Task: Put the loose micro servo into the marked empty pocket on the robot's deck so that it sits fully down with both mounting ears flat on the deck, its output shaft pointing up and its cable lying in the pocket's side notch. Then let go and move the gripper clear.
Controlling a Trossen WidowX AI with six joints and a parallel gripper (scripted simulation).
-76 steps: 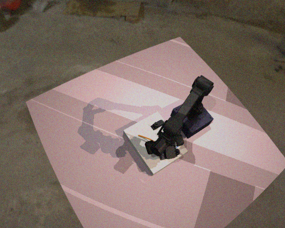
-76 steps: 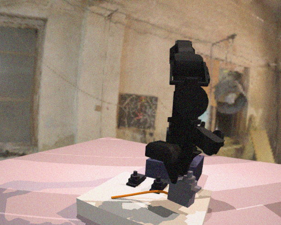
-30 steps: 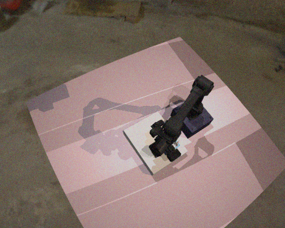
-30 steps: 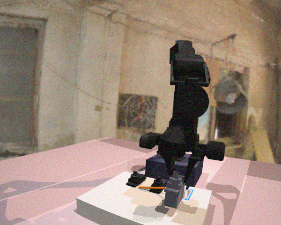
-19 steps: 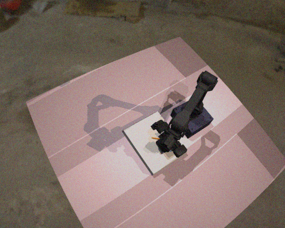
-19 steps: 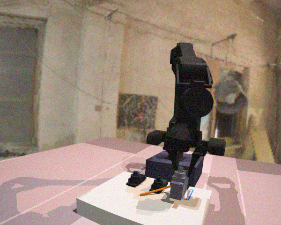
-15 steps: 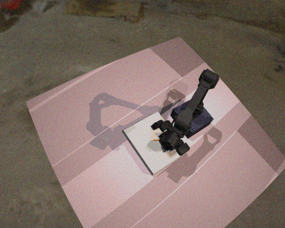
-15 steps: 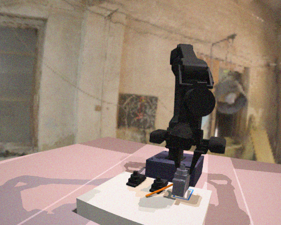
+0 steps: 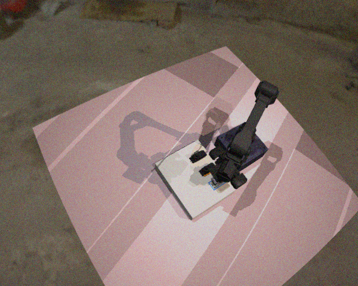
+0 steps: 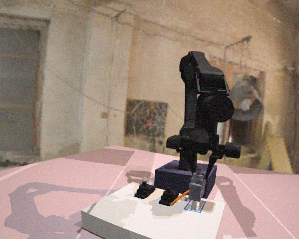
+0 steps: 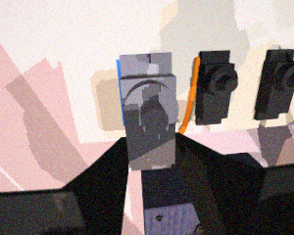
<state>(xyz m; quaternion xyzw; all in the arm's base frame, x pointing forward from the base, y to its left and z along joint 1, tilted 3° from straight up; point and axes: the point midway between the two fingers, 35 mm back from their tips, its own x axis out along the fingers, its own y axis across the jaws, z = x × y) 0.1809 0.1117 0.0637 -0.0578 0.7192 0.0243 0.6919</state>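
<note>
Right now my gripper tip is 130 mm short of the pale deck, 60 mm to the left of it and 100 mm above it.
</note>
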